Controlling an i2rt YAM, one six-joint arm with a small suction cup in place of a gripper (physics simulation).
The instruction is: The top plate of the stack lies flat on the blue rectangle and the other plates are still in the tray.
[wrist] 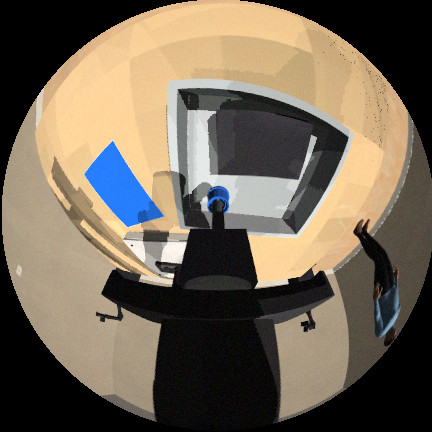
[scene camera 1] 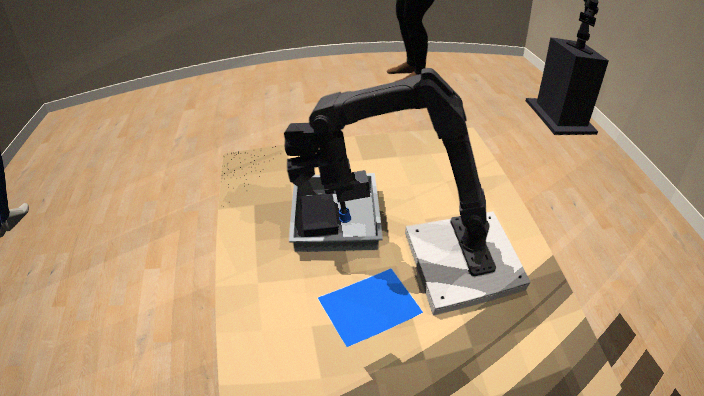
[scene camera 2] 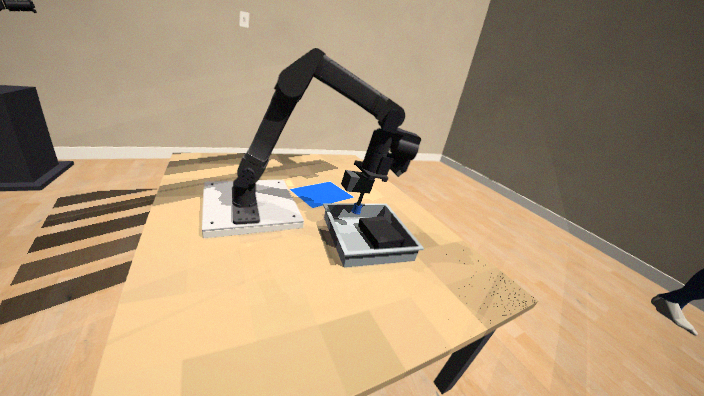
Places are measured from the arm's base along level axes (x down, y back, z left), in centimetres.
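Where they show: end effector, tool point: (wrist: 217, 195) (scene camera 1: 345, 218) (scene camera 2: 355, 211); arm's base, origin of the base link: (scene camera 1: 472, 245) (scene camera 2: 244, 204).
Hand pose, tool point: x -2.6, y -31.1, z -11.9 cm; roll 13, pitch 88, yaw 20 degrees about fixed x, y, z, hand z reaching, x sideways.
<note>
Things, the pixels of their top centre, and the offset from my tool point. "spot": a spot on its surface instead.
- grey tray, middle of its top: (wrist: 263, 181) (scene camera 1: 334, 204) (scene camera 2: 369, 224) dx +0.7, dy -2.0, dz -6.0 cm
- blue rectangle, surface spot: (scene camera 1: 370, 307) (wrist: 117, 193) (scene camera 2: 322, 192) spot: dx +5.6, dy +2.5, dz +23.6 cm
A stack of dark plates (scene camera 1: 320, 214) (scene camera 2: 384, 232) (wrist: 260, 145) lies in the grey tray (scene camera 1: 336, 240) (scene camera 2: 381, 258) (wrist: 172, 135), against one side of it. The single plates in the stack cannot be told apart. My suction cup (scene camera 1: 345, 215) (scene camera 2: 357, 209) (wrist: 218, 199) is blue and holds nothing. It hangs over the tray's pale floor beside the stack, apart from the plates. The blue rectangle (scene camera 1: 370, 307) (scene camera 2: 321, 194) (wrist: 120, 185) lies flat on the table, apart from the tray, and carries no plate; a shadow falls on one corner.
The arm stands on a white base board (scene camera 1: 425, 270) (scene camera 2: 270, 220) (wrist: 150, 247), close to the blue rectangle and the tray. The tray's raised walls surround the stack. A person (scene camera 1: 415, 35) (wrist: 387, 300) stands beyond the table. A dark pedestal (scene camera 1: 570, 85) (scene camera 2: 25, 135) stands away on the floor.
</note>
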